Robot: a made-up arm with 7 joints. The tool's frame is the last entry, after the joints. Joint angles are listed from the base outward. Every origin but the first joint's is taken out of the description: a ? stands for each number. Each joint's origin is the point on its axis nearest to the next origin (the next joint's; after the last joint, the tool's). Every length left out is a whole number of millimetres.
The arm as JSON. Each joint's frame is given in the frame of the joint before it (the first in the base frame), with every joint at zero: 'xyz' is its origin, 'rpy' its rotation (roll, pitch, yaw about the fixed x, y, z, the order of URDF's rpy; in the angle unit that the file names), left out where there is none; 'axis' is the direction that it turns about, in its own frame. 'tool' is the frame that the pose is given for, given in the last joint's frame.
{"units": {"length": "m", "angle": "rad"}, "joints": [
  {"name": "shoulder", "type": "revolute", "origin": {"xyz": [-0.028, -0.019, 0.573], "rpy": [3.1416, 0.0, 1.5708]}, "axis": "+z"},
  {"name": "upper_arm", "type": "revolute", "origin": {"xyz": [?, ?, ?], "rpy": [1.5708, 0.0, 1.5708]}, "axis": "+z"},
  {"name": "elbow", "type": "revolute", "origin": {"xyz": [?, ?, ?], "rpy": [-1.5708, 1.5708, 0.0]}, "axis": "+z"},
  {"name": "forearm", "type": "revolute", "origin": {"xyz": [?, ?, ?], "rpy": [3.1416, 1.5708, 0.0]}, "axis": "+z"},
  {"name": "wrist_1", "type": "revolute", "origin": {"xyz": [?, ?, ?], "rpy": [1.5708, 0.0, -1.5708]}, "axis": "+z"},
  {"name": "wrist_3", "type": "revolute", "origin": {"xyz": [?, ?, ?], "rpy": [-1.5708, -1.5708, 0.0]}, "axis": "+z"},
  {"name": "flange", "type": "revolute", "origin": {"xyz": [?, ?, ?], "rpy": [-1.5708, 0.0, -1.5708]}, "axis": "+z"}
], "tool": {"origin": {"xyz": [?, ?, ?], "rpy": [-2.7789, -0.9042, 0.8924]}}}
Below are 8 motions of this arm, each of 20 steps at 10 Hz.
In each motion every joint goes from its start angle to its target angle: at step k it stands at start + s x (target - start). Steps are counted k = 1, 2, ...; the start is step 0. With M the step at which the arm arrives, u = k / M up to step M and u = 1 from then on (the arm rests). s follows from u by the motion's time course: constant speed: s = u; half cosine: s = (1 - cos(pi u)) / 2; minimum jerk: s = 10 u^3 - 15 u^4 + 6 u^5.
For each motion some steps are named. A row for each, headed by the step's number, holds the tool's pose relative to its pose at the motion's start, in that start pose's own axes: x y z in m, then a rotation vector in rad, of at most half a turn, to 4 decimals.
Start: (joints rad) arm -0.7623 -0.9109 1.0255 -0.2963 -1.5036 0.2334 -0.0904
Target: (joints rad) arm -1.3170 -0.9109 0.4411 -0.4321 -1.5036 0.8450 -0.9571
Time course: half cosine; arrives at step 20
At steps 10, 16, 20:
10: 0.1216 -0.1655 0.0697 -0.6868 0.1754 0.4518
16: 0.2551 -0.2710 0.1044 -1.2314 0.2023 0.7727
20: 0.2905 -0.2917 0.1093 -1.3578 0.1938 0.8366

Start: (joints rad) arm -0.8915 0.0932 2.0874 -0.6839 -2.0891 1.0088 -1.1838
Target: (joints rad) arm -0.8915 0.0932 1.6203 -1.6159 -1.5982 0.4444 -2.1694
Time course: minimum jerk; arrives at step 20
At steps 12, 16, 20:
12: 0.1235 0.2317 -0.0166 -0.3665 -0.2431 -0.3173
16: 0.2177 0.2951 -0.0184 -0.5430 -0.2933 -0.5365
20: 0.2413 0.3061 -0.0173 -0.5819 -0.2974 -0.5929

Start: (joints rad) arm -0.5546 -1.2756 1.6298 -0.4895 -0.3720 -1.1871 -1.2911
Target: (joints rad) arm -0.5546 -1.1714 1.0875 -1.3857 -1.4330 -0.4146 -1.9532
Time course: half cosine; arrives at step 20
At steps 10, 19, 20:
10: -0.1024 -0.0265 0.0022 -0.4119 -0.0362 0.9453
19: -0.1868 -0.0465 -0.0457 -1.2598 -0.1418 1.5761
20: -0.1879 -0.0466 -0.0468 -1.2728 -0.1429 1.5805

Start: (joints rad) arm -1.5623 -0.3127 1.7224 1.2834 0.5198 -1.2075 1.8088
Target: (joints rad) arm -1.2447 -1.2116 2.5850 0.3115 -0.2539 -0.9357 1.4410
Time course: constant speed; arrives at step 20
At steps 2, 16, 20:
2: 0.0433 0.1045 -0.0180 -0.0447 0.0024 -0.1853
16: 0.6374 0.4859 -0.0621 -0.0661 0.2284 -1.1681
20: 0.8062 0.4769 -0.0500 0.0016 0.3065 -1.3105

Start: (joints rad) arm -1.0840 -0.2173 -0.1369 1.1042 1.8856 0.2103 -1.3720
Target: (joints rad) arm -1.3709 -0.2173 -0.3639 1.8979 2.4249 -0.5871 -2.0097
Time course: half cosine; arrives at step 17
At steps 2, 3, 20:
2: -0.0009 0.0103 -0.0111 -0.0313 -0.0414 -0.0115
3: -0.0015 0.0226 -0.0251 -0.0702 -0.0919 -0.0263
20: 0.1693 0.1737 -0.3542 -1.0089 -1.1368 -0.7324

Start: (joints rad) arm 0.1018 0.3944 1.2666 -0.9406 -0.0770 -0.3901 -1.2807
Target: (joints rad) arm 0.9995 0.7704 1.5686 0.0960 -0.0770 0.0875 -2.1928
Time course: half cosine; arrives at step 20
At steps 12, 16, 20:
12: 0.6048 -0.0769 -0.0279 0.1455 1.4336 -0.1710
16: 0.7403 -0.2618 -0.1741 0.5759 1.7945 -0.1854
20: 0.7586 -0.3441 -0.2395 0.7871 1.8726 -0.1906

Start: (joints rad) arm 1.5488 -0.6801 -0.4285 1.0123 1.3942 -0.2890 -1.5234
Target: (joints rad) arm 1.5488 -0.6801 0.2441 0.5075 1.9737 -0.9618 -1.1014
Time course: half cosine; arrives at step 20
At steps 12, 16, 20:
12: 0.0465 -0.1248 -0.0082 0.7495 -0.2915 -0.6209
16: 0.0707 -0.1619 -0.0210 0.9632 -0.3470 -0.9507
20: 0.0805 -0.1754 -0.0273 1.0282 -0.3600 -1.0877

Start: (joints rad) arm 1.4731 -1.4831 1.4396 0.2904 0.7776 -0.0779 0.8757
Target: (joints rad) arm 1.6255 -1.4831 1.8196 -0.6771 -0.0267 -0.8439 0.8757
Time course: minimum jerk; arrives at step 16
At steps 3, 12, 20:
3: 0.0165 -0.0101 0.0248 0.0268 0.0739 0.0369
12: 0.4063 -0.2824 0.1773 0.8061 1.1773 0.8803
20: 0.4508 -0.3130 0.1580 0.9217 1.2752 1.0161

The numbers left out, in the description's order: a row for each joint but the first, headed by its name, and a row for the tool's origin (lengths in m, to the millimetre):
upper_arm: -0.024 0.023 0.0
elbow: 0.002 -0.509 0.0
forearm: 0.037 -0.027 0.0
wrist_1: 0.326 0.011 0.0
wrist_3: 0.006 0.018 0.0
flange: -0.103 0.025 0.0
tool: -0.026 -0.01 0.0

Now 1 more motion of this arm.
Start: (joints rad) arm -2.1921 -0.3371 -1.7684 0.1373 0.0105 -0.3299 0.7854
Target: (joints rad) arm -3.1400 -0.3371 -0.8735 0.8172 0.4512 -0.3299 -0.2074
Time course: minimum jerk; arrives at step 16
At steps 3, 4, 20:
3: -0.0011 -0.0005 -0.0020 -0.0331 -0.0092 0.0080
4: -0.0016 -0.0010 -0.0039 -0.0706 -0.0184 0.0161
20: 0.0827 0.0346 -0.0020 -0.7454 0.0231 0.0389

